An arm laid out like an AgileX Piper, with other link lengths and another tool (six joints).
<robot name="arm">
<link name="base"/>
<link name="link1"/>
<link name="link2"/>
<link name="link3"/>
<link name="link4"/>
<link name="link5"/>
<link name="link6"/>
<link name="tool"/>
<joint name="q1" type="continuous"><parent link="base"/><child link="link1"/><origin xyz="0 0 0.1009" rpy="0 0 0"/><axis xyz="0 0 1"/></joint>
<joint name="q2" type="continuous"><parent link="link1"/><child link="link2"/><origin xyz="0 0 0" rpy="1.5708 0 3.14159"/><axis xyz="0 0 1"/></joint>
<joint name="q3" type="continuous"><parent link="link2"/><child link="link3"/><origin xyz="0.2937 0.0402 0" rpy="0 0 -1.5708"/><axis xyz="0 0 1"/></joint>
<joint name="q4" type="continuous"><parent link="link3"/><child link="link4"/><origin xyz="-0.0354 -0.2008 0" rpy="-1.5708 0 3.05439"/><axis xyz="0 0 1"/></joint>
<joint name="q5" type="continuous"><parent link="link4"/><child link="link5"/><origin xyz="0 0 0" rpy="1.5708 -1.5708 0"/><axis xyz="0 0 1"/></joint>
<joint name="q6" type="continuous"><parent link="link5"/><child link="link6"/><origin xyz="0.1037 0 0" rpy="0 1.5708 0"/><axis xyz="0 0 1"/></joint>
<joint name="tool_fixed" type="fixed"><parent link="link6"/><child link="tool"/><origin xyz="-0.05 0.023 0.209" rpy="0 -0.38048 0.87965"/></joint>
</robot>
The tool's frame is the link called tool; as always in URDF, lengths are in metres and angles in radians. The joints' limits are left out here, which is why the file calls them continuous.
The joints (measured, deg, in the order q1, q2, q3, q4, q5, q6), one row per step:
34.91 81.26 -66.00 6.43 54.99 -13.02
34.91 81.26 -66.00 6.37 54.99 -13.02
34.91 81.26 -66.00 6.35 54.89 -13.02
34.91 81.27 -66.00 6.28 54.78 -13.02
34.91 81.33 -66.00 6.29 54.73 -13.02
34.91 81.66 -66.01 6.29 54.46 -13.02
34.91 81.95 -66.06 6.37 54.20 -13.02
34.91 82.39 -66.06 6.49 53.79 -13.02
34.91 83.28 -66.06 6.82 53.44 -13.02
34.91 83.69 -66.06 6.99 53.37 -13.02
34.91 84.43 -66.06 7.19 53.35 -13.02
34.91 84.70 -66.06 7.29 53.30 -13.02
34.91 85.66 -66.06 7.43 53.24 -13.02
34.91 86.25 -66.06 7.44 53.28 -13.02
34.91 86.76 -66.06 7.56 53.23 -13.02
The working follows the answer.
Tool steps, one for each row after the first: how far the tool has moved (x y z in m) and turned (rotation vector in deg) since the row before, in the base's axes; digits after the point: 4 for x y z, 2 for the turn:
0.0001 -0.0002 -0.0001 -0.05 -0.03 0.01
0.0005 0.0002 0.0001 0.04 -0.09 -0.01
0.0007 0.0000 0.0001 0.00 -0.12 0.00
0.0002 0.0002 -0.0002 0.00 0.01 -0.01
0.0012 0.0007 -0.0012 -0.03 0.04 -0.03
0.0011 0.0011 -0.0007 0.07 0.03 -0.04
0.0014 0.0015 -0.0015 0.07 0.09 -0.07
0.0005 0.0021 -0.0037 -0.05 0.62 -0.11
-0.0002 0.0008 -0.0019 -0.06 0.37 -0.04
-0.0007 0.0007 -0.0037 -0.25 0.70 -0.05
-0.0001 0.0005 -0.0012 -0.05 0.24 -0.03
-0.0005 0.0004 -0.0049 -0.41 0.82 -0.04
-0.0005 -0.0003 -0.0032 -0.35 0.52 0.00
-0.0003 0.0004 -0.0025 -0.17 0.44 -0.04

Tool pose at each row, in the base's axes (x y z in m, rotation vector in deg; rounded; the steps above come from the unrounded poses):
0.2033 0.2322 0.0870 -95.46 98.59 21.13
0.2035 0.2320 0.0869 -95.50 98.58 21.07
0.2040 0.2322 0.0871 -95.46 98.50 21.01
0.2046 0.2322 0.0871 -95.45 98.41 20.90
0.2048 0.2324 0.0869 -95.45 98.43 20.91
0.2060 0.2331 0.0857 -95.45 98.50 20.91
0.2071 0.2342 0.0850 -95.36 98.52 20.97
0.2085 0.2358 0.0835 -95.25 98.60 21.07
0.2090 0.2378 0.0798 -95.24 99.17 21.54
0.2088 0.2386 0.0779 -95.27 99.50 21.80
0.2081 0.2393 0.0742 -95.46 100.16 22.20
0.2080 0.2397 0.0730 -95.48 100.38 22.36
0.2075 0.2402 0.0681 -95.79 101.20 22.74
0.2070 0.2399 0.0649 -96.08 101.74 22.93
0.2067 0.2403 0.0624 -96.19 102.17 23.17

